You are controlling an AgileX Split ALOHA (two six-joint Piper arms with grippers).
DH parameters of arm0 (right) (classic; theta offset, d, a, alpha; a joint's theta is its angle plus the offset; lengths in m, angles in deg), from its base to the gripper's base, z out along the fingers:
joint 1: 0 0.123 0 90
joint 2: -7.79 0 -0.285 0
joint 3: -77.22 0 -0.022 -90
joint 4: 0 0.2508 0 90
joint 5: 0 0 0.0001 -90
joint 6: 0 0.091 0 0
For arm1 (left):
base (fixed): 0 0 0 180
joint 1: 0 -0.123 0 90
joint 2: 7.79 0 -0.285 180
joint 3: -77.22 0 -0.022 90
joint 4: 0 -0.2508 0 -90
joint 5: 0 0 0.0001 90
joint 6: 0 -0.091 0 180
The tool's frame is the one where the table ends.
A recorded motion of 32 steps. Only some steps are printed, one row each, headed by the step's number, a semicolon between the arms.
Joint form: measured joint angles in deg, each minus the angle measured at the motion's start. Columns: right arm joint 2, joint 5, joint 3, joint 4, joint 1, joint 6; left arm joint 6, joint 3, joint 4, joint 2, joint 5, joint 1.
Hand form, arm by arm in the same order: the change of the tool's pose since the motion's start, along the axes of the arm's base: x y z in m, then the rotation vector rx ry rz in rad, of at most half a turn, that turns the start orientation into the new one. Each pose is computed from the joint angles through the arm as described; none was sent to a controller.
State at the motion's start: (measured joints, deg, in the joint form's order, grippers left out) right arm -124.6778 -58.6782 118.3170 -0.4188 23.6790 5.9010; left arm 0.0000 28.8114 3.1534 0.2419 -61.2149 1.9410
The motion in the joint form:
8: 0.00 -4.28 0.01 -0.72 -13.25 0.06; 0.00 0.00 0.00 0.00 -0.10 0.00
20: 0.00 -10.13 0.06 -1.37 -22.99 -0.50; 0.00 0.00 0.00 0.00 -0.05 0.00
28: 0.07 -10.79 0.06 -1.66 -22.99 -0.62; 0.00 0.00 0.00 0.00 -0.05 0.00
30: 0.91 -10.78 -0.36 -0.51 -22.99 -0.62; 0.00 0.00 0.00 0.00 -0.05 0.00
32: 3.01 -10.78 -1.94 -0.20 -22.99 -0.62; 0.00 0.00 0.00 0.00 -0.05 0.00
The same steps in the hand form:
8: 0.0273 -0.1100 -0.0031 -0.0335 0.0678 -0.2328; -0.0001 0.0000 -0.0001 0.0001 0.0017 -0.0001
20: 0.0264 -0.1928 -0.0064 -0.0645 0.1672 -0.3951; 0.0000 0.0000 -0.0001 0.0001 0.0009 0.0000
28: 0.0253 -0.1933 -0.0062 -0.0725 0.1761 -0.3936; 0.0000 0.0000 -0.0001 0.0001 0.0009 0.0000
30: 0.0227 -0.1916 -0.0013 -0.0512 0.1729 -0.3924; 0.0000 0.0000 -0.0001 0.0001 0.0009 0.0000
32: 0.0153 -0.1912 0.0080 -0.0440 0.1651 -0.3921; 0.0000 0.0000 -0.0001 0.0001 0.0009 0.0000

